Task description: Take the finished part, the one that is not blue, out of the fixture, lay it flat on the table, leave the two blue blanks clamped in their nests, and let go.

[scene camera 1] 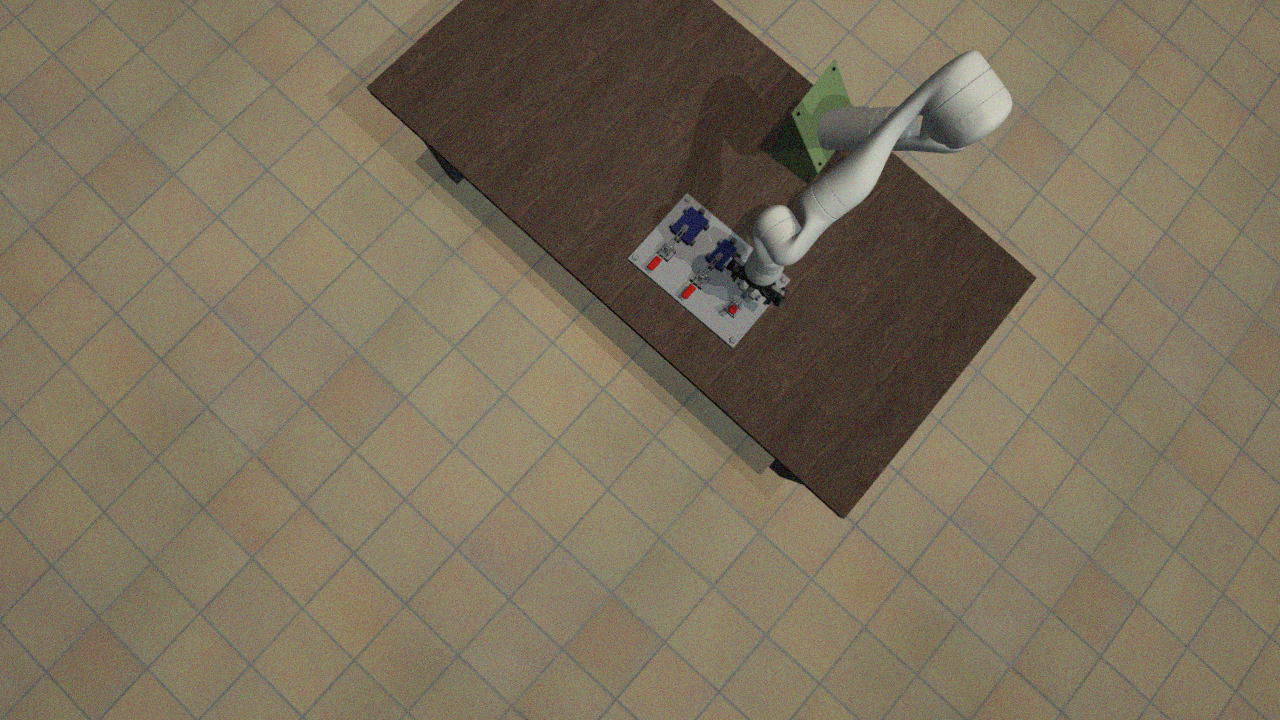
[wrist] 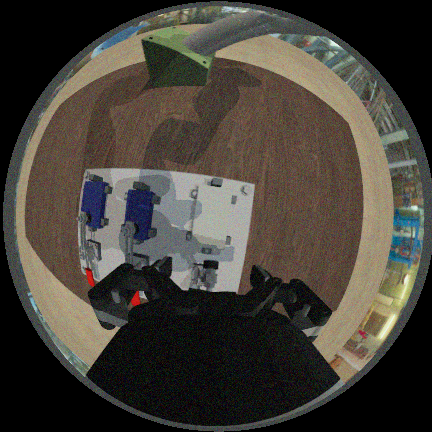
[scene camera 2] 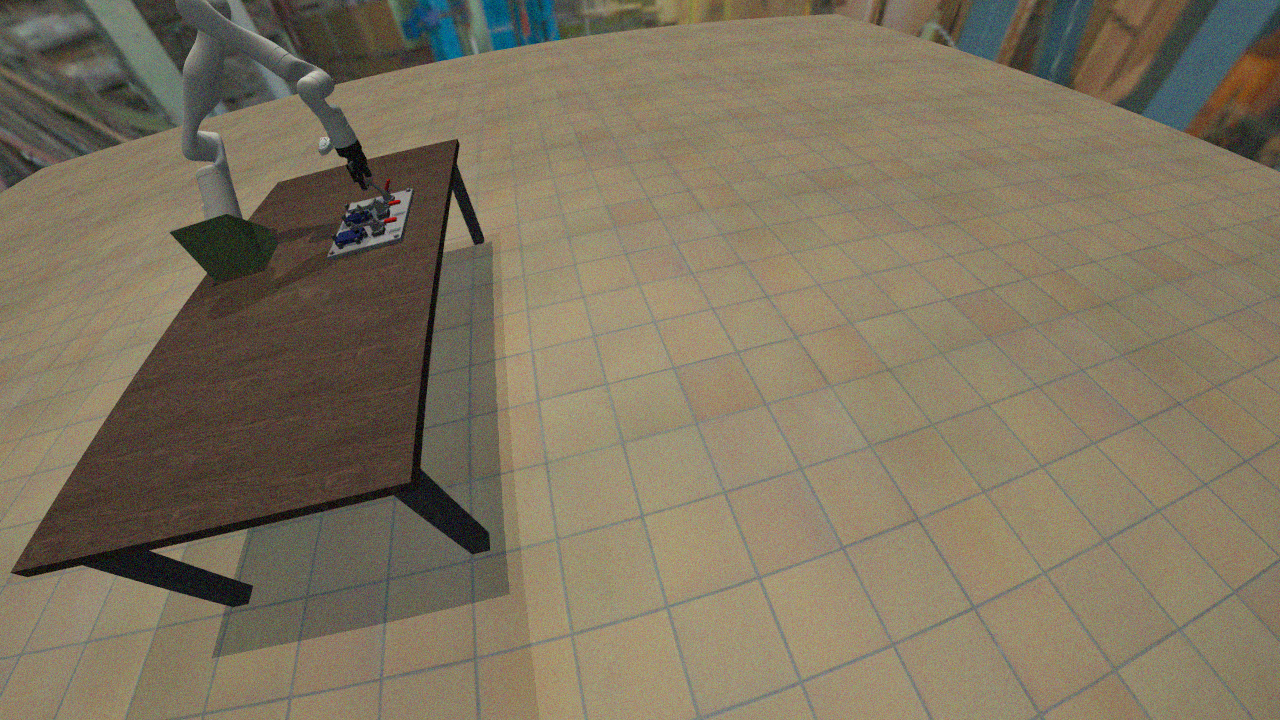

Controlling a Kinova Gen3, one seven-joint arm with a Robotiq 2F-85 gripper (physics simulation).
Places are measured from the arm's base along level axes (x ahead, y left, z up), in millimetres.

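Pixels of known places: gripper, fingertip midpoint: [scene camera 1: 750,289] [wrist: 211,269] [scene camera 2: 367,183]; arm's base at its link origin: [scene camera 1: 829,129] [wrist: 196,46] [scene camera 2: 229,231].
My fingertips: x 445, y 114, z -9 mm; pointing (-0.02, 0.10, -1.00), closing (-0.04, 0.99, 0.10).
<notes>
Ahead of a thing's pixels: the offset from my fingertips to its middle. "pt": to the spot under its first point. Level surfaces: height alone.
The pale grey fixture plate [scene camera 1: 713,313] [scene camera 2: 400,228] [wrist: 245,225] lies on the table. One blue blank @(dz -66, dx -46, dy -222 mm) [scene camera 1: 689,225] [scene camera 2: 349,237] [wrist: 94,204] sits clamped in the end nest, the other blue blank @(dz -63, dx -43, dy -112 mm) [scene camera 1: 721,254] [scene camera 2: 356,217] [wrist: 139,214] in the middle nest. In the wrist view a pale area, perhaps the finished part @(dz -68, dx -54, dy -2 mm) [wrist: 214,215], shows between the stops of the third nest; its edges blend with the plate. The third clamp @(pt dz +15, dx +1, dy -7 mm) [wrist: 205,275] has its red handle @(dz -37, dx +55, dy -1 mm) [scene camera 1: 733,308] [scene camera 2: 387,185] upright. My gripper [scene camera 1: 756,282] [scene camera 2: 363,184] [wrist: 211,269] is open and empty above this nest area.
The brown table @(dz -94 mm) [scene camera 1: 537,107] [scene camera 2: 286,385] [wrist: 300,150] extends beyond the plate. A green angled board [scene camera 1: 810,134] [scene camera 2: 228,246] [wrist: 177,67] stands near the arm's base. Red clamp handles @(dz -48, dx +91, dy -220 mm) [scene camera 1: 654,263] @(dz -43, dx +90, dy -110 mm) [scene camera 1: 688,291] stick out from the clamps of the blue blanks.
</notes>
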